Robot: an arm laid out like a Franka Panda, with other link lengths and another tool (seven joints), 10 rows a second.
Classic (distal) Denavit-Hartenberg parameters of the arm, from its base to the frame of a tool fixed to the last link. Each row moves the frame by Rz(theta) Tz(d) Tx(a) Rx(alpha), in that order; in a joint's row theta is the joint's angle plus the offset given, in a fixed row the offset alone. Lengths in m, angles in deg.
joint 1: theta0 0, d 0.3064, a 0, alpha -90
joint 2: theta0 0, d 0, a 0, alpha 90
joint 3: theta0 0, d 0.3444, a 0.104, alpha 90
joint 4: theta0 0, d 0, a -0.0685, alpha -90
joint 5: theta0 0, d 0.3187, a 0, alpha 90
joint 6: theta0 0, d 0, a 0.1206, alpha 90
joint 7: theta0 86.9, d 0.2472, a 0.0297, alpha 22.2
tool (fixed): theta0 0, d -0.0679, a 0, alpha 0
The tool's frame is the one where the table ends.
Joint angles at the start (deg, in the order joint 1, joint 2, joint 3, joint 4, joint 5, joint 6, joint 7):
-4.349, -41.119, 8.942, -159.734, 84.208, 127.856, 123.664
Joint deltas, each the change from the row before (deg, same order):
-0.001, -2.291, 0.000, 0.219, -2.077, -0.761, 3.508
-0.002, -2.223, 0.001, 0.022, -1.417, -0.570, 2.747
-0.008, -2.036, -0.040, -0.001, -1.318, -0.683, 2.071
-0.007, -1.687, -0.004, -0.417, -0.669, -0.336, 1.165
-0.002, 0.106, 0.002, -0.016, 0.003, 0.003, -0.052
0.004, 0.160, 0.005, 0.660, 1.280, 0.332, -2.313
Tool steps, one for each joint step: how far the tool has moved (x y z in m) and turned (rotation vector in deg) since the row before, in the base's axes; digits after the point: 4 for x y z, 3 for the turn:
-0.0064, 0.0027, 0.0126, -0.032, 0.381, 0.070
-0.0068, 0.0019, 0.0109, 0.058, 0.030, -0.131
-0.0071, 0.0021, 0.0094, -0.118, -0.233, 0.153
-0.0066, 0.0008, 0.0044, -0.099, -0.265, -0.038
0.0003, 0.0000, -0.0007, -0.016, 0.081, 0.017
0.0016, 0.0002, 0.0070, 0.017, -2.386, 0.351

